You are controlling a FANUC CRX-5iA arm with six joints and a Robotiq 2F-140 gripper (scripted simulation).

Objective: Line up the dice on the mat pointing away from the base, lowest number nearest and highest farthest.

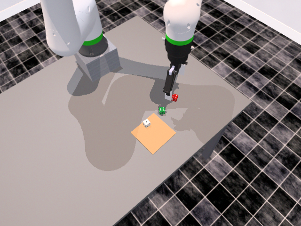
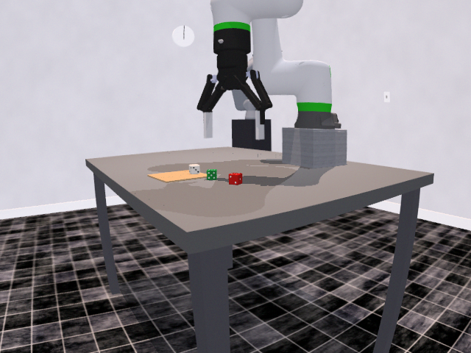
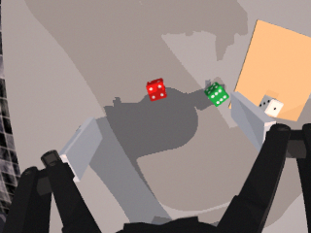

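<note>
My gripper is now 10 mm to the right of the red die and 110 mm above it. Also, from my hand: white die (10 mm behind, 180 mm to the right, 100 mm below); green die (90 mm to the right, 110 mm below); mat (30 mm ahead, 190 mm to the right, 120 mm below).
</note>
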